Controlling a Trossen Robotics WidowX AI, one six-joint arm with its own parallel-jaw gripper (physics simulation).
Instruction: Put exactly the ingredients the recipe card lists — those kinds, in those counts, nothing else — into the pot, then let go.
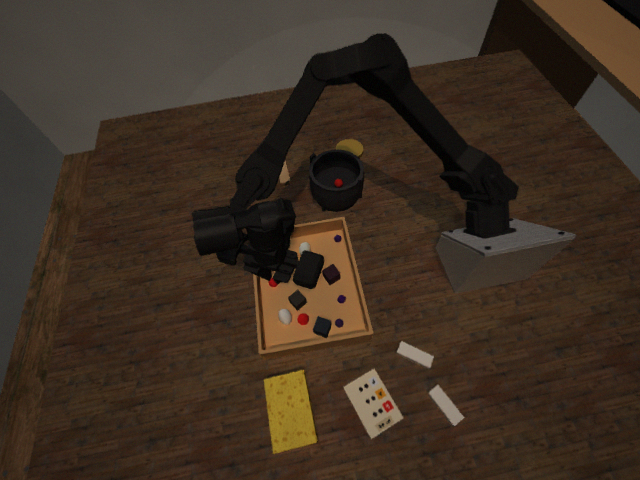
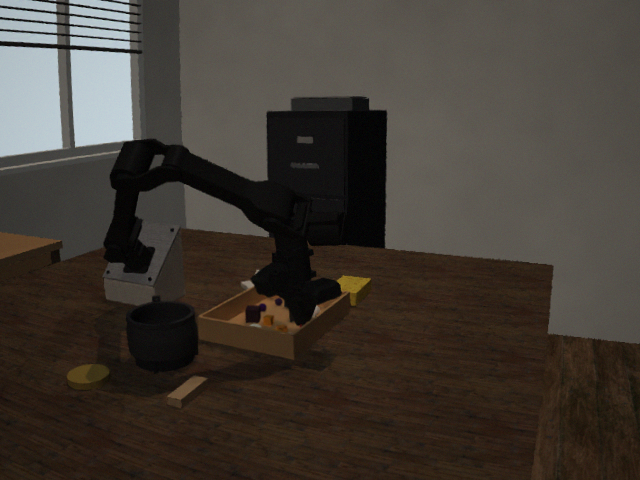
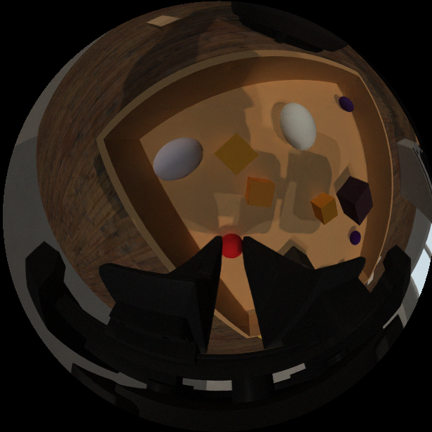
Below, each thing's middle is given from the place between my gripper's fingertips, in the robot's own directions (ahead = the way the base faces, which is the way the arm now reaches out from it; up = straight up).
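Scene:
Counting from my hand, I find the wooden tray [image 1: 275, 339] 1 cm above it, 6 cm behind it and 3 cm to the left of it. The black pot [image 2: 162, 335] is 3 cm above my hand, 18 cm behind it and 18 cm to the right of it. As for the maroon block [image 3: 354, 196], it is 11 cm behind my hand and 2 cm to the left of it, while the lilac-white egg [image 3: 177, 158] is 7 cm to the right of my hand.

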